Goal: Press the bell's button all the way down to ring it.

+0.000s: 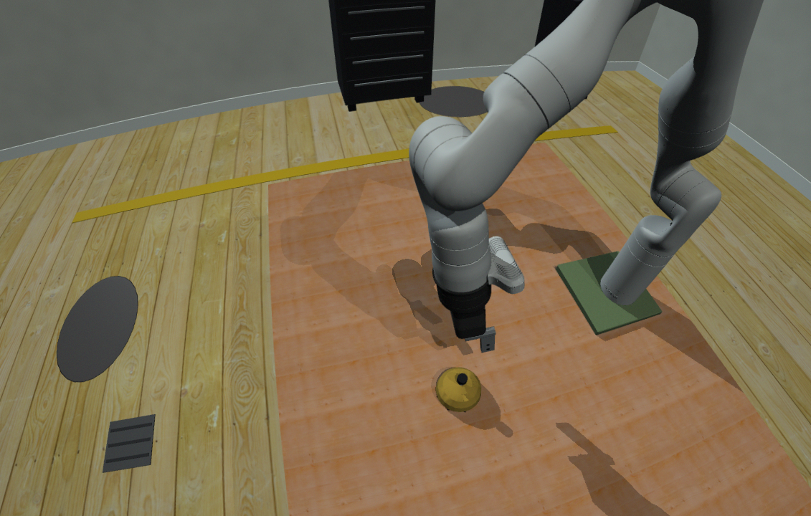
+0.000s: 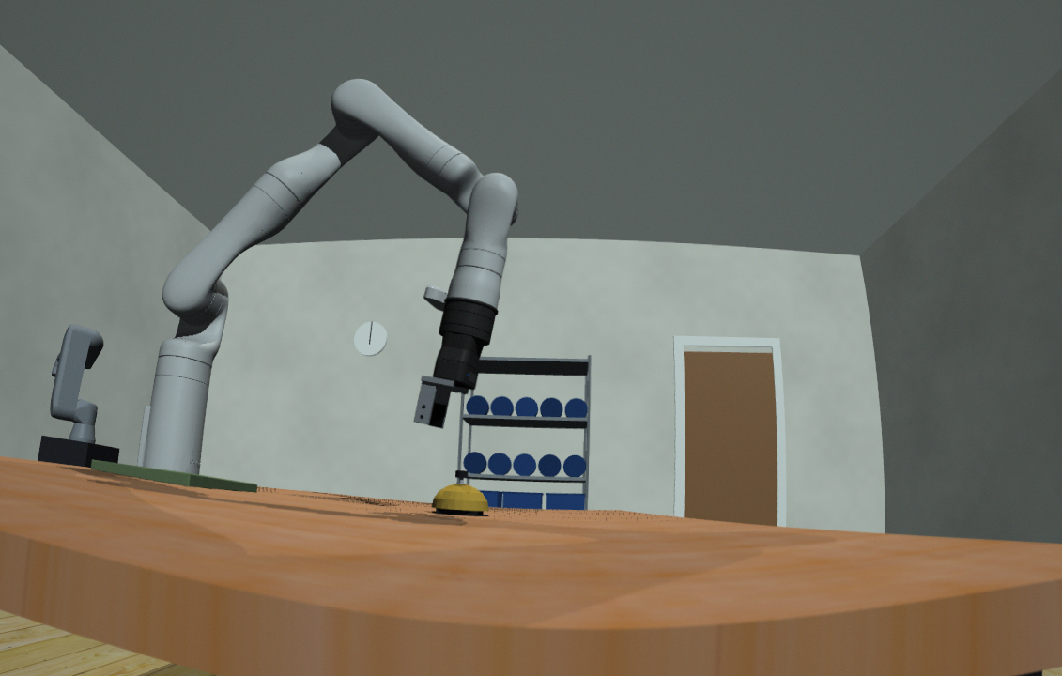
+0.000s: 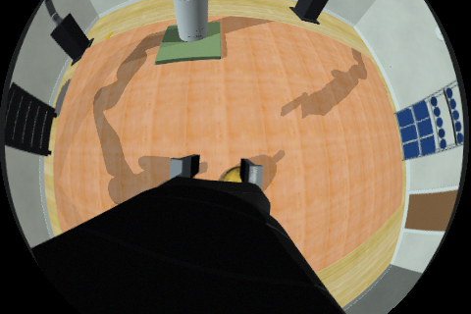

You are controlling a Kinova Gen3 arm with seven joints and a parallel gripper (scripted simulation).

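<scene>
Right now the black button is 5 cm ahead of my hand, 3 cm to the left of it and 9 cm below it. Round my hand: bell: 5 cm ahead, 3 cm to the left, 10 cm below.
</scene>
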